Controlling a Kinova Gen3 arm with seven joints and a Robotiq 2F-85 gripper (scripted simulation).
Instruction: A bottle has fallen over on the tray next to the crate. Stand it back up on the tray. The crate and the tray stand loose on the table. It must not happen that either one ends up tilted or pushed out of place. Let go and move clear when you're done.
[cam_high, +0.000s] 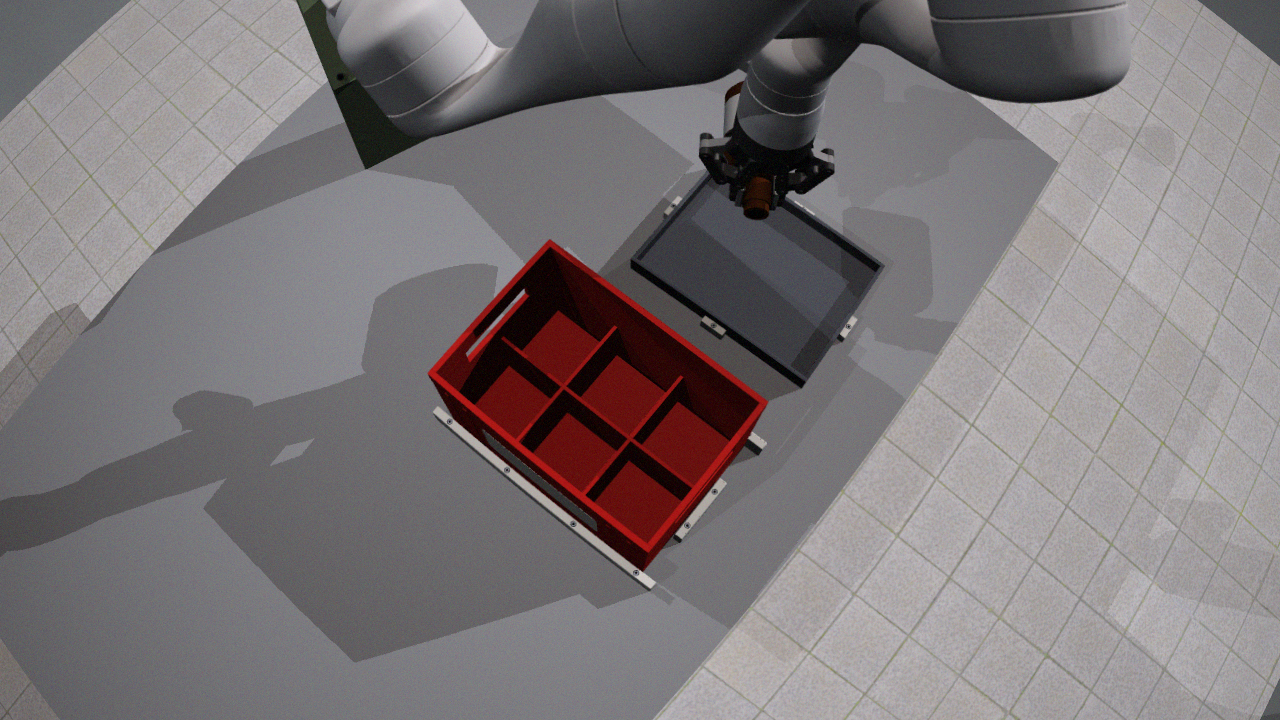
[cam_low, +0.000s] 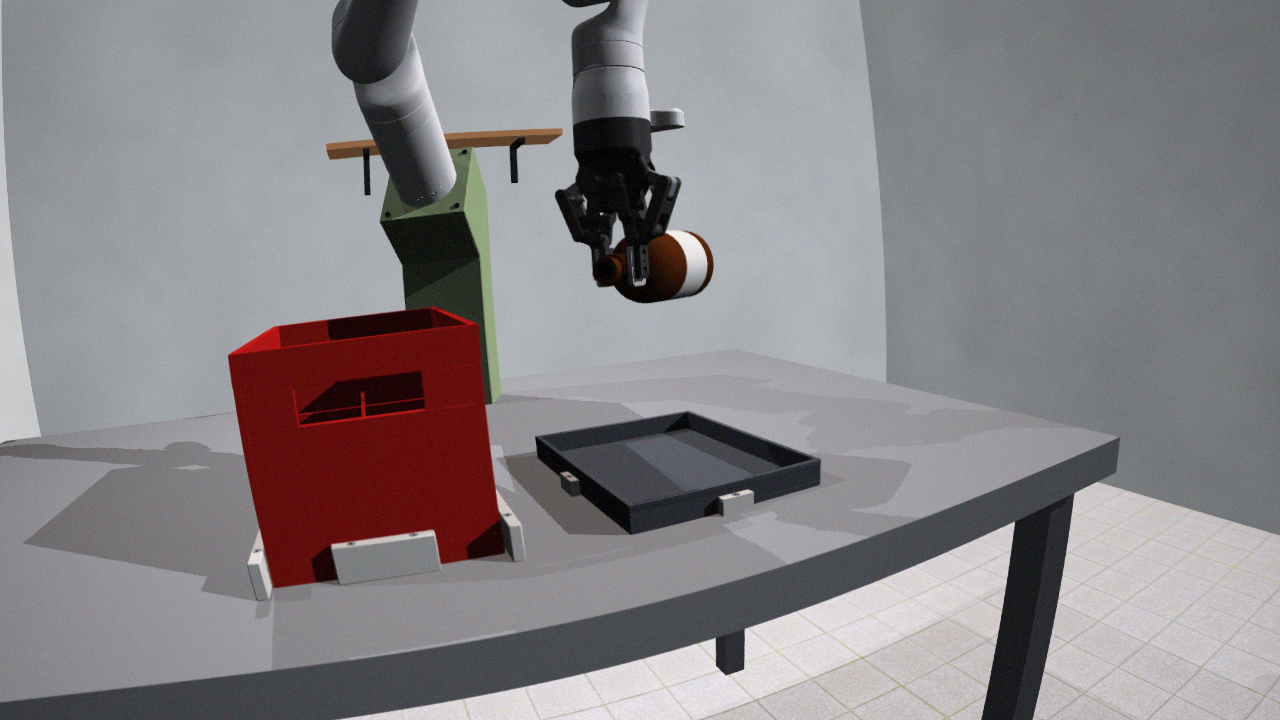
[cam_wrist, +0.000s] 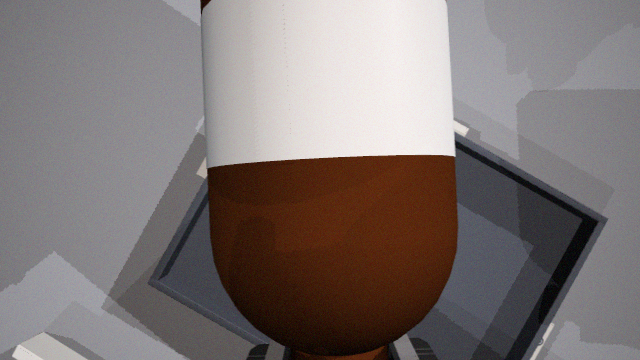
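The bottle is 20 mm behind my hand and 50 mm to the left of it. Round my hand: red crate (20 mm behind, 260 mm to the right, 120 mm below); then tray (20 mm ahead, 20 mm to the left, 190 mm below).
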